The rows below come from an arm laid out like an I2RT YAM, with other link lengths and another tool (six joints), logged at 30 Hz.
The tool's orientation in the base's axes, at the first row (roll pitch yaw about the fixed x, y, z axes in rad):
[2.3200 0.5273 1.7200]
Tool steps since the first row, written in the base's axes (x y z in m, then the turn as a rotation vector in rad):
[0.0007 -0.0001 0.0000 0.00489 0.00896 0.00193]
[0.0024 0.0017 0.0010 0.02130 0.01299 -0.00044]
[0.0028 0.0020 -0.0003 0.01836 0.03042 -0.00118]
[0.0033 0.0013 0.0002 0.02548 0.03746 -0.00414]
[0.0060 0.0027 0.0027 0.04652 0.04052 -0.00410]
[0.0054 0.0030 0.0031 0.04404 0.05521 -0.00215]
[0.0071 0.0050 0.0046 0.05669 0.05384 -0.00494]
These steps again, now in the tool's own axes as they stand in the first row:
[-0.0002 0.0004 0.0006 0.00606 0.00842 0.00059]
[0.0006 0.0029 0.0009 0.00859 0.01895 0.01378]
[0.0015 0.0025 0.0019 0.02423 0.02478 0.00793]
[0.0006 0.0028 0.0021 0.03082 0.03059 0.01357]
[0.0002 0.0067 0.0024 0.03071 0.04505 0.02915]
[0.0003 0.0067 0.0017 0.04261 0.05159 0.02270]
[0.0010 0.0096 0.0016 0.04121 0.05702 0.03446]

